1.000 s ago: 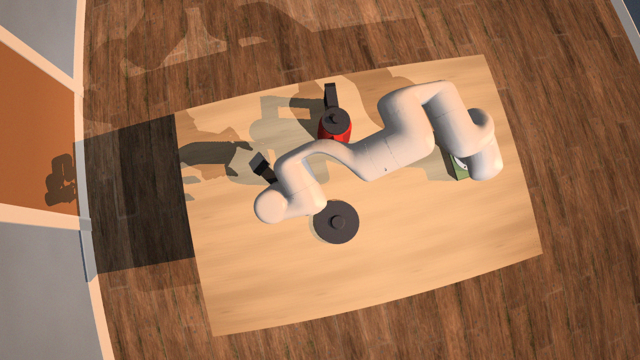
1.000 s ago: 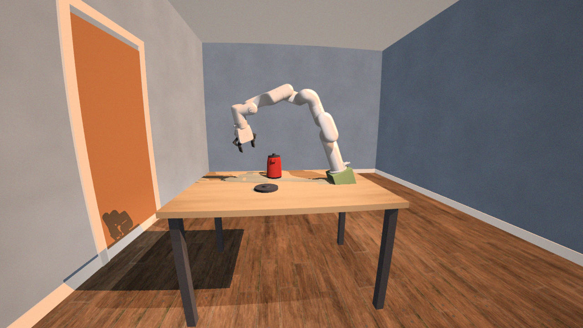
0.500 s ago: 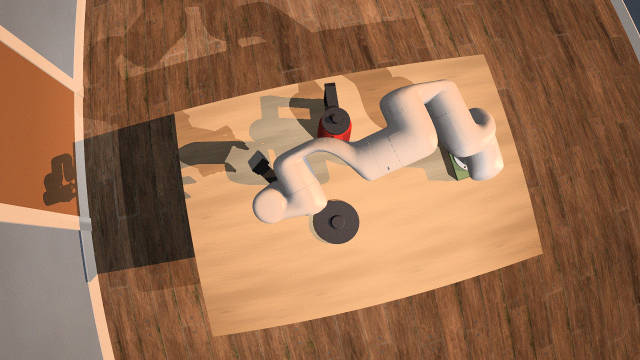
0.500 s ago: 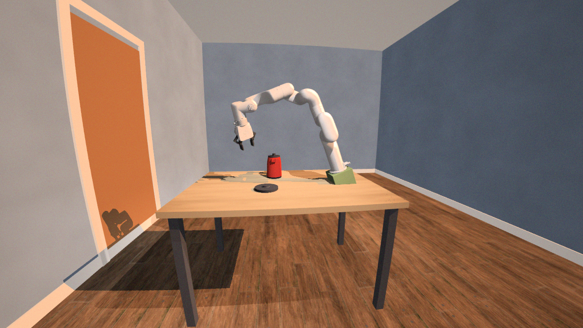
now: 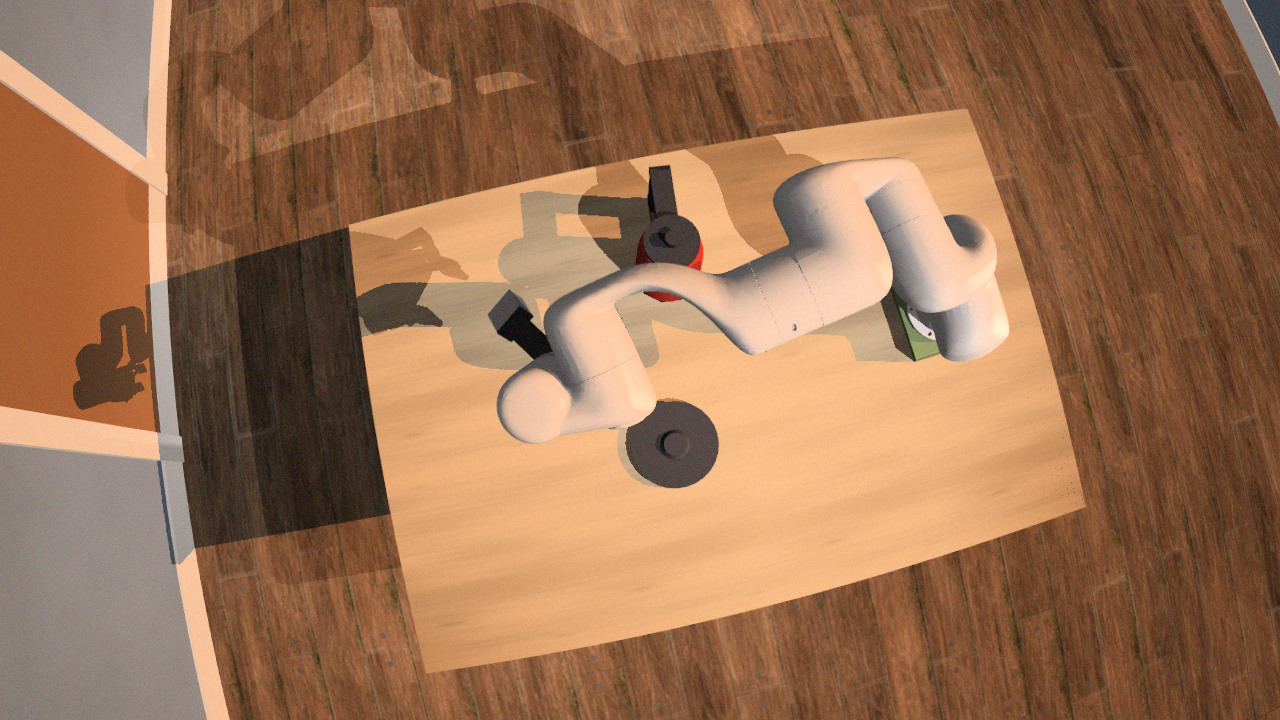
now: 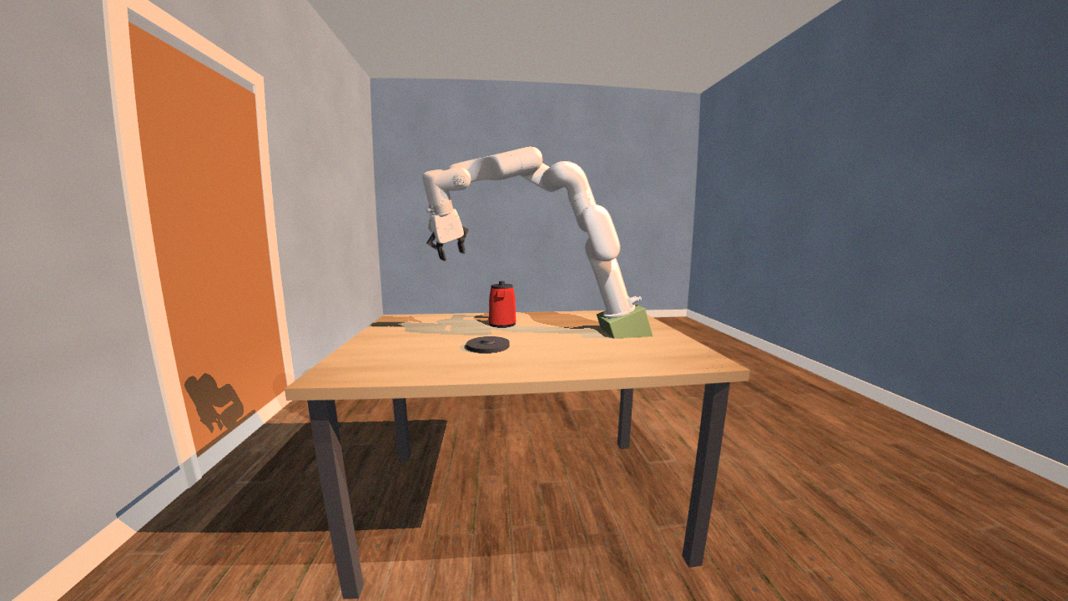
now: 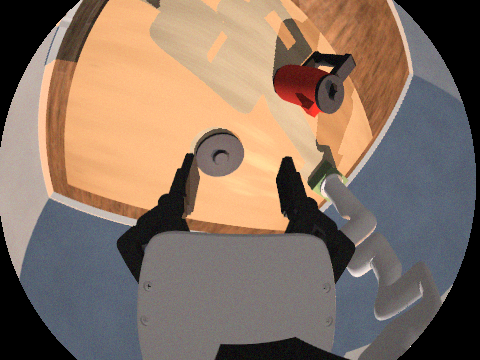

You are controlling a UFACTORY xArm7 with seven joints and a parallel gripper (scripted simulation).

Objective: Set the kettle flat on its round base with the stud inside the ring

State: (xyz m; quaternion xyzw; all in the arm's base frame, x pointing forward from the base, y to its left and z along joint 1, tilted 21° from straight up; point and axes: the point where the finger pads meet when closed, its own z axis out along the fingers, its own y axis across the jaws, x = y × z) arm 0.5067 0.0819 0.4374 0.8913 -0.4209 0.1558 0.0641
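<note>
The red kettle lies 14 cm behind my hand, 25 cm to the right of it and 22 cm below it. The rest, counted from my hand: dark round base (14 cm behind, 9 cm to the left, 31 cm below).
</note>
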